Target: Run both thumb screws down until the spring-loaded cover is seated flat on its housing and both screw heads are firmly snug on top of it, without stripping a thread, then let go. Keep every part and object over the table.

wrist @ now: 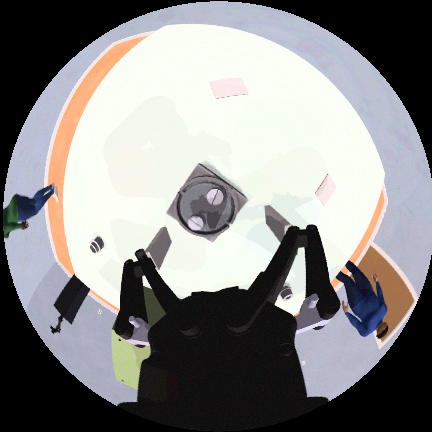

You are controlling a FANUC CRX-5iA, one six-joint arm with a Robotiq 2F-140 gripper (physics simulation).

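Places are measured from the arm's base along level axes (x ahead, y left, z up), in millimetres.
Where they show: gripper, fingertip midpoint: (215,224).
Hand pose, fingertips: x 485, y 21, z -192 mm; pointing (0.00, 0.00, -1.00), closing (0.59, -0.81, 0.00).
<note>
After its pixels a point has its place.
The square grey housing (213,234) @(x 427, y -1, z -277 mm) sits on the white mat near the middle of the wrist view, turned at an angle. The round dark grey cover (198,199) @(x 484, y 55, z -280 mm) lies within its ring. Two pale slotted screw heads show on the cover: one thumb screw (215,196) @(x 505, y 29, z -268 mm) at the upper right, the other thumb screw (195,223) @(x 441, y 43, z -266 mm) at the lower left. Whether the cover is flat or the heads touch it cannot be told from above. My gripper (215,224) @(x 485, y 21, z -192 mm) is wide open and empty, its fingers apart on either side of the housing's lower part in the view, above the mat.
A small dark ringed cylinder (96,245) @(x 207, y 329, z -297 mm) stands at the left, and a similar one (286,293) @(x 286, y -345, z -291 mm) at the lower right. Two pale pink flat pieces (228,87) @(x 753, y 106, z -330 mm) (326,190) @(x 649, y -259, z -330 mm) lie on the mat. The orange table edge (58,200) @(x 252, y 631, z -333 mm) shows at the left. Two people stand beyond the table.
</note>
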